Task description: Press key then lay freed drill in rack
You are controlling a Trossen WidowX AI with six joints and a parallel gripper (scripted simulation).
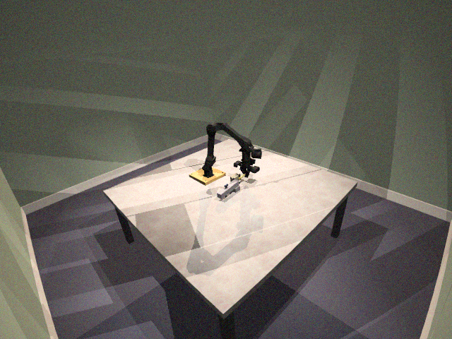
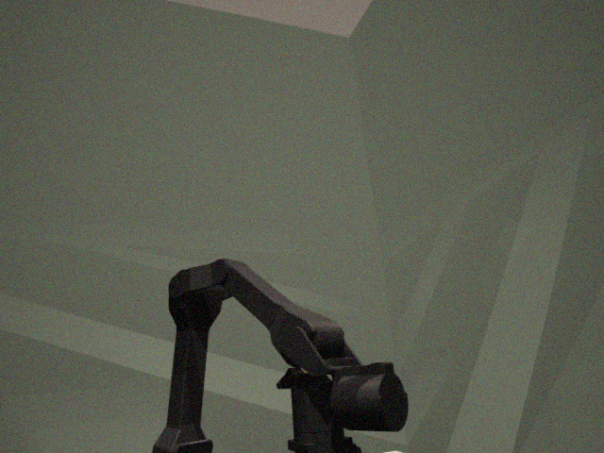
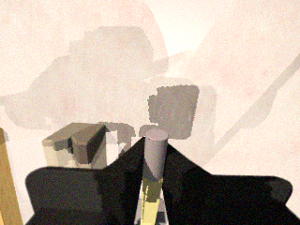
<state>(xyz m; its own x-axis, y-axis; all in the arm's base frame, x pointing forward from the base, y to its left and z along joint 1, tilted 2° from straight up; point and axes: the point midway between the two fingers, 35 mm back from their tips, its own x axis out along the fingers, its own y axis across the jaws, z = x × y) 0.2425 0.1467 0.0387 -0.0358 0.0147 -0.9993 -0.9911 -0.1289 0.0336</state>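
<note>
The rack lies 70 mm behind my gripper tip, 40 mm to the right of it and 10 mm below it. Round my gripper tip: grey fixture (200 mm to the right, 30 mm ahead, 10 mm above); then small dark part (220 mm to the right, 30 mm ahead, 20 mm above).
</note>
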